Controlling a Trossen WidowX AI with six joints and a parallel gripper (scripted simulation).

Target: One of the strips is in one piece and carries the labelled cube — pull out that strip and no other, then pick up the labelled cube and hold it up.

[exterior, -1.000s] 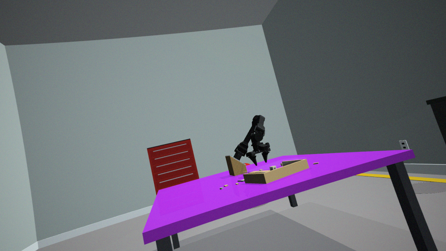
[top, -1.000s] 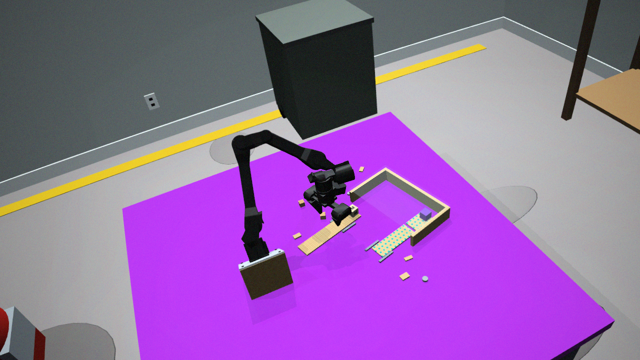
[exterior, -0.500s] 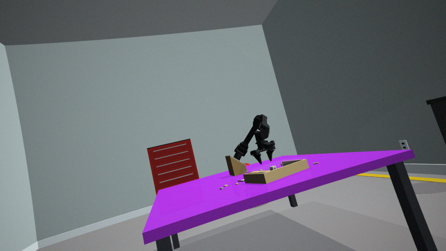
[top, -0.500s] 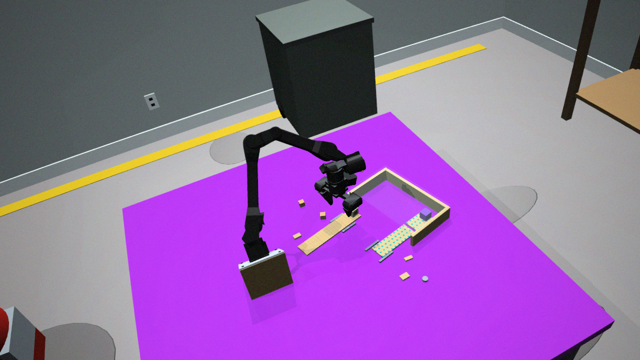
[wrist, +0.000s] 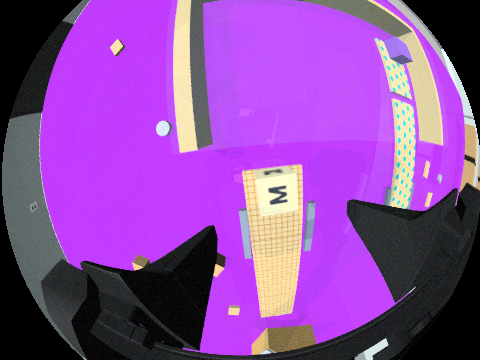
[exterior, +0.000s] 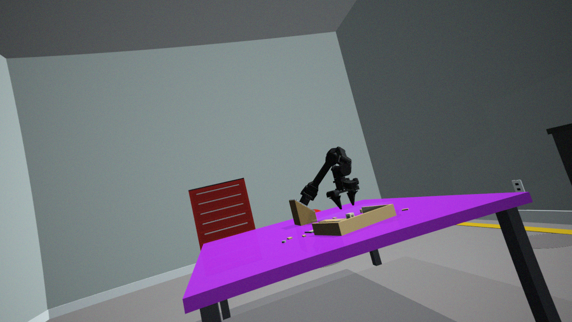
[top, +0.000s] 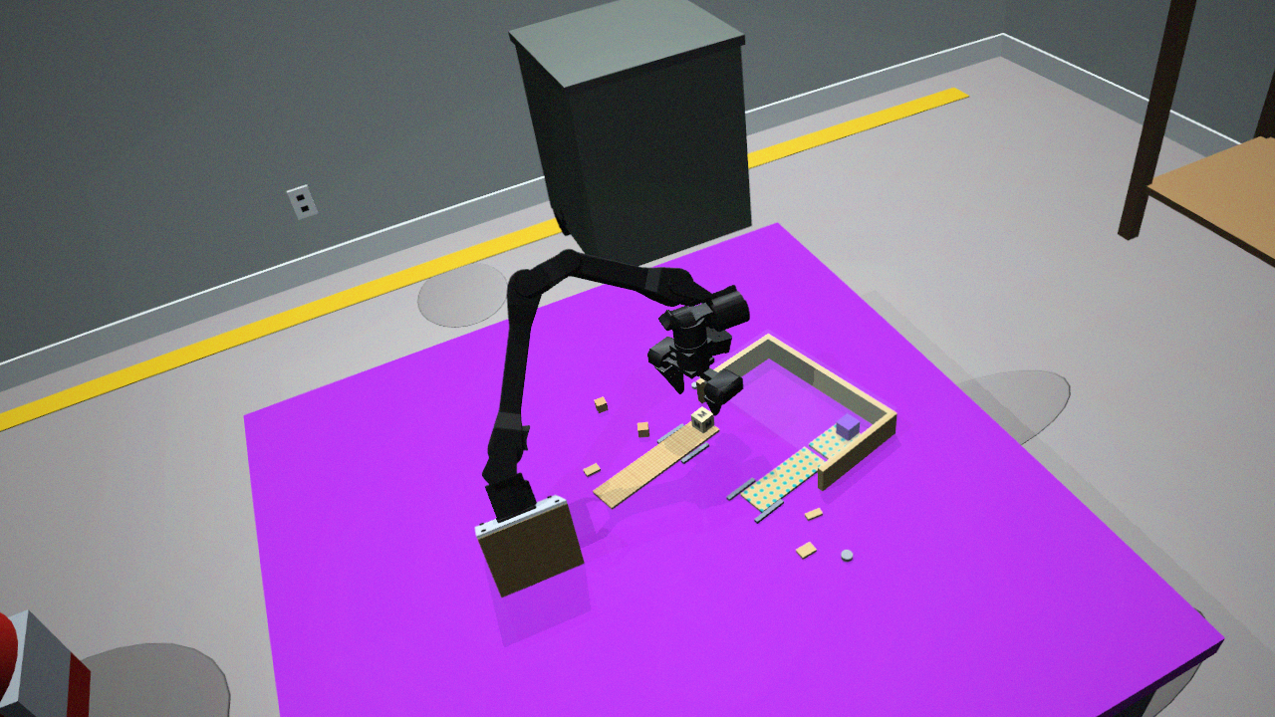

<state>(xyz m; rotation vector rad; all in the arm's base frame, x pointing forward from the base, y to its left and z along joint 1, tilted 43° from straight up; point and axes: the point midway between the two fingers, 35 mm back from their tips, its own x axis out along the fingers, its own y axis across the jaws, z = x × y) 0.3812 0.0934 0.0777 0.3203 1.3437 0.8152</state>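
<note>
The labelled cube lies 5 cm below my gripper tip. Also, from my gripper tip: grey disc 8 cm ahead, 38 cm to the right, 6 cm below.
</note>
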